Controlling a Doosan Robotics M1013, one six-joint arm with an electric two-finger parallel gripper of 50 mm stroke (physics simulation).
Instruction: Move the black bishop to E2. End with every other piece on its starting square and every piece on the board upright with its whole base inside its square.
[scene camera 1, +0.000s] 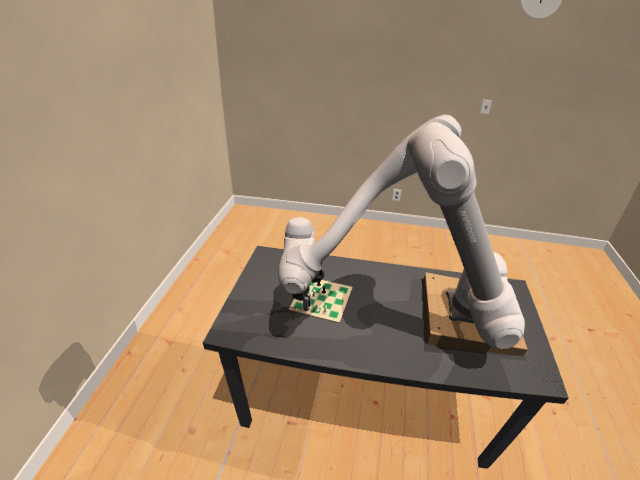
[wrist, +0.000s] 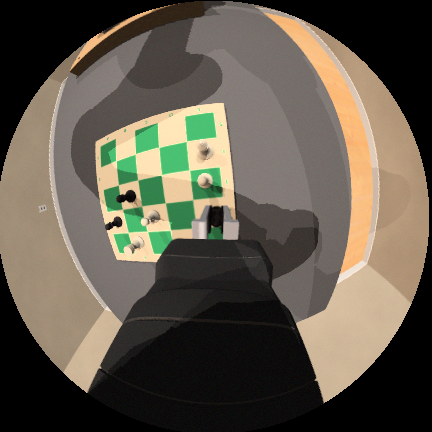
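Where they show: gripper, fingertip midpoint: (scene camera 1: 306, 307) (wrist: 216, 213); arm's base at its link origin: (scene camera 1: 468, 308).
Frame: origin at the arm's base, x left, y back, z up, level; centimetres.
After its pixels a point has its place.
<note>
The black bishop (wrist: 216, 216) @[z -0.8, x 10.9, y -66.4 cm] is a dark rounded shape between the fingers in the wrist view, over the right-hand column of the green and cream chessboard (scene camera 1: 334, 314) @[z -3.7, x 11.0, y -54.8 cm] (wrist: 175, 158) @[z -3.7, x 7.1, y -58.7 cm]. My gripper (scene camera 1: 306, 304) @[z -2.5, x 10.8, y -66.5 cm] (wrist: 216, 213) @[z -2.5, x 10.8, y -66.5 cm] is shut on it. The fingers hide most of the piece; whether its base touches the board cannot be told. Part of a green square shows behind it. A white piece (wrist: 205, 180) @[z -0.7, x 10.5, y -62.4 cm] stands on the adjacent green square in the same column, and a taller white piece (wrist: 204, 150) @[z -0.8, x 11.1, y -59.3 cm] stands one square farther. The square labels are too small to read.
In the wrist view, two black pieces (wrist: 130, 195) @[z -3.0, x -0.4, y -61.7 cm] (wrist: 117, 222) @[z -3.0, x -4.5, y -65.0 cm] and two white pieces (wrist: 153, 216) @[z -2.8, x 2.5, y -65.4 cm] (wrist: 137, 243) @[z -2.6, x -1.6, y -68.7 cm] stand toward the board's left side. The board lies on the dark table (scene camera 1: 392, 356) @[z -4.4, x 26.7, y -30.1 cm] (wrist: 270, 125) @[z -4.4, x 20.4, y -56.2 cm]. The arm's wooden base plate (scene camera 1: 431, 330) @[z 2.0, x 16.7, y -16.7 cm] is at the table's right end.
</note>
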